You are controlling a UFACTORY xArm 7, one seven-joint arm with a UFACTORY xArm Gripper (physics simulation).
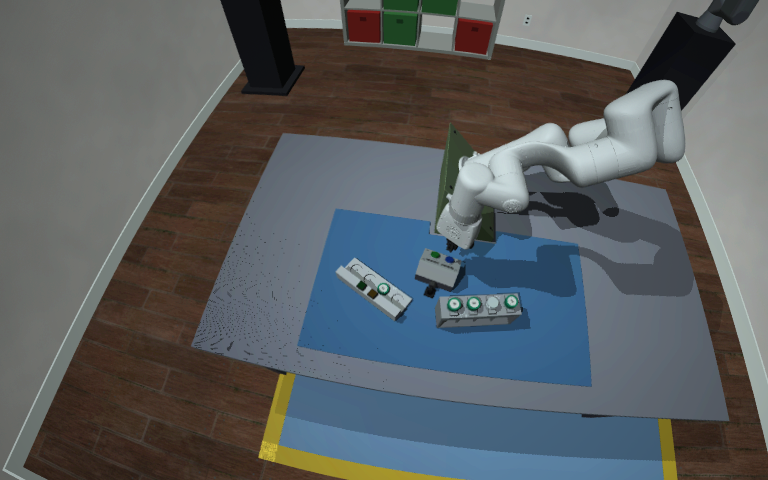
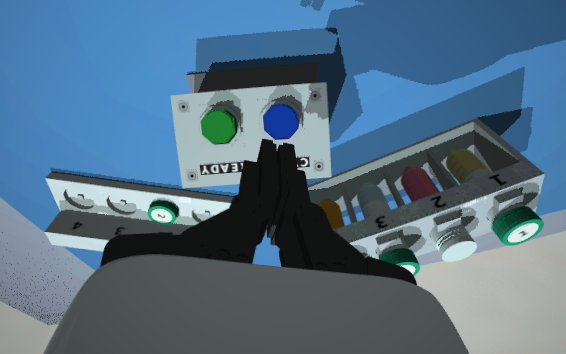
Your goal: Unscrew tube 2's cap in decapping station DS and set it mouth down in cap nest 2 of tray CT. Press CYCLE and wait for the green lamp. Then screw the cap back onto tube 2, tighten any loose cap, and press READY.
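Note:
My gripper is shut and empty, its tips beside the blue CYCLE button on the button box; contact cannot be told. The green READY button is next to it. The green cap labelled 2 sits label up in nest 2 of tray CT. Tube 2 is uncapped in station DS; the other three tubes wear green caps. The tray's green lamp looks dark; its amber lamp looks brownish.
The box stands on the blue mat behind the gap between tray and station. A small black object is in front of it. An upright olive panel stands behind, beside the arm. The grey table extends around the mat.

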